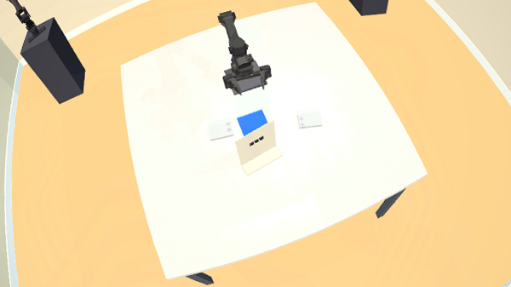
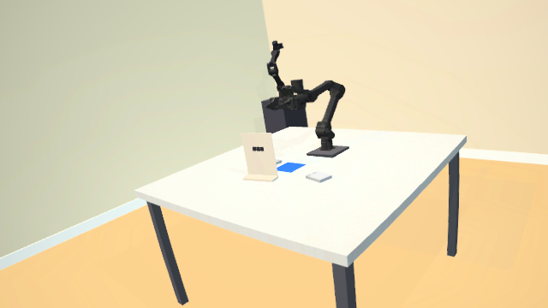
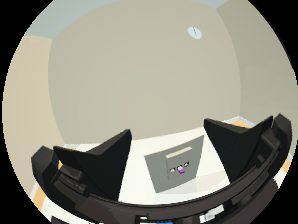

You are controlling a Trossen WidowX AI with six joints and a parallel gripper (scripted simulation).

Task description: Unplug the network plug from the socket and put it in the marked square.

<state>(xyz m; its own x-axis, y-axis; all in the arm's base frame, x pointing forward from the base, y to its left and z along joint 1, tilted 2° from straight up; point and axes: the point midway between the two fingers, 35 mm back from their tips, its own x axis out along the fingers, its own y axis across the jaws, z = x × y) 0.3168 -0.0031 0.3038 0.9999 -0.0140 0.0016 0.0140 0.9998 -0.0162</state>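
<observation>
Now: gripper tip 90 mm short of the purple plug, 30 mm to the left of it and 180 mm above it. Round my gripper tip: beige upright panel: 110 mm ahead, 30 mm to the right, 230 mm below; blue marked square: 60 mm behind, 10 mm to the right, 320 mm below.
</observation>
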